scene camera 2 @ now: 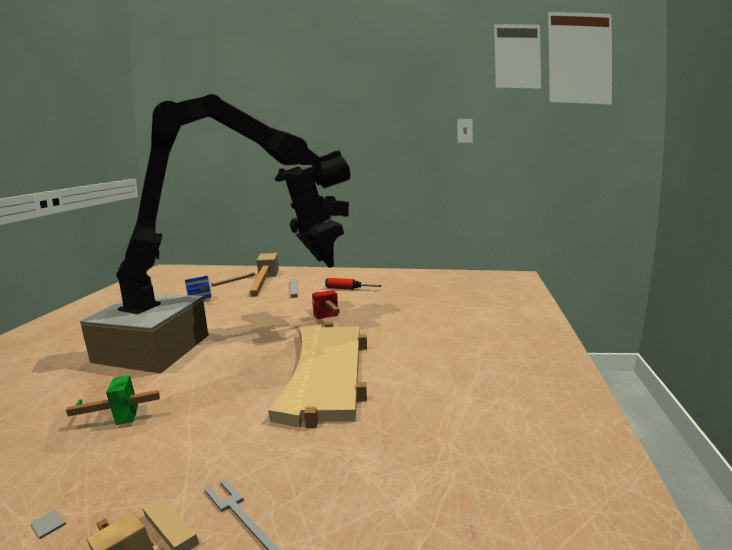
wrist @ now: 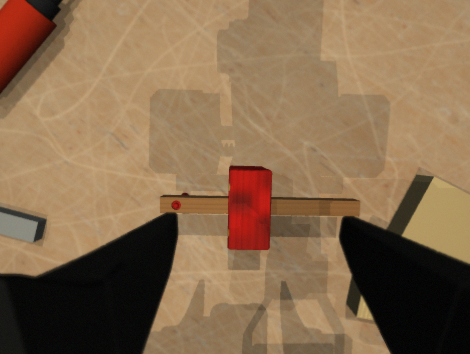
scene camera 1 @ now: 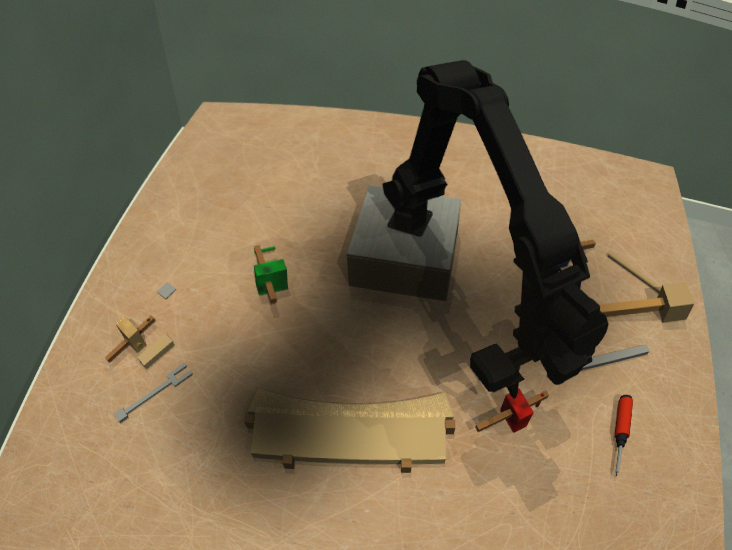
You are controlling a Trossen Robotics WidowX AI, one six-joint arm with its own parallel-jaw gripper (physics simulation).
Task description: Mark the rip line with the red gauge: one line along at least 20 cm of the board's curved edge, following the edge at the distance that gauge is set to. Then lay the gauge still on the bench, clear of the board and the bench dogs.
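Places are measured from the arm's base along level axes (x up, y left, z back), in metres.
Pixels of known places: gripper, fingertip midpoint: (scene camera 2: 325, 263) (wrist: 259, 225) (scene camera 1: 531, 387); arm's base, origin of the base link: (scene camera 2: 139, 307) (scene camera 1: 410, 219).
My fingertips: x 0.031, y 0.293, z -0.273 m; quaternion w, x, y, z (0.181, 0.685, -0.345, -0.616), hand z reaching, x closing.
For each thing: its top centre in the pictures, then the offset to it from my fingertips. Level surfaces: height alone.
- red gauge, middle of its top: (wrist: 263, 213) (scene camera 1: 515, 405) (scene camera 2: 325, 294) dx -0.065, dy -0.013, dz +0.000 m
- bench, its level: dx -0.118 m
- board, middle of its top: (scene camera 1: 348, 425) (scene camera 2: 321, 361) dx -0.098, dy -0.247, dz -0.107 m
- red screwdriver, middle of its top: (scene camera 1: 624, 432) (scene camera 2: 353, 279) dx -0.091, dy +0.193, dz +0.022 m
- grey bar, middle of its top: (scene camera 1: 615, 355) (scene camera 2: 293, 285) dx -0.108, dy +0.150, dz +0.179 m
- blue gauge, middle of its top: (scene camera 2: 195, 274) dx -0.053, dy +0.004, dz +0.393 m
- green gauge, middle of its top: (scene camera 2: 109, 383) (scene camera 1: 266, 261) dx -0.059, dy -0.501, dz +0.111 m
- wooden gauge, middle of its top: (scene camera 2: 120, 534) (scene camera 1: 124, 329) dx -0.067, dy -0.685, dz -0.126 m
- forked tool, middle of its top: (scene camera 2: 252, 523) (scene camera 1: 151, 392) dx -0.110, dy -0.587, dz -0.197 m
The red gauge (scene camera 1: 517, 411) (scene camera 2: 324, 304) (wrist: 250, 210) rests on the bench (scene camera 1: 331, 508) off the board's right end in scene view 1. Its wooden beam passes through the red head; small red parts show at the beam's end away from the board. My gripper (scene camera 1: 534, 387) (scene camera 2: 330, 263) (wrist: 259, 225) is open and empty above it, pointing down. In the wrist view the fingers stand on either side of the red head. The board (scene camera 1: 355, 438) (scene camera 2: 334, 375) (wrist: 442, 215) lies flat, its concave edge toward the robot base. No marked line can be made out on it.
Bench dogs (scene camera 1: 449, 426) (scene camera 1: 405, 465) (scene camera 2: 310, 416) stand around the board. A red screwdriver (scene camera 1: 623, 416) (scene camera 2: 341, 283), grey bar (scene camera 1: 618, 356) and mallet (scene camera 1: 675, 302) lie right; a blue gauge (scene camera 2: 198, 287) lies behind. A green gauge (scene camera 1: 271, 276), wooden gauge (scene camera 1: 130, 334) and forked tool (scene camera 1: 150, 395) lie left.
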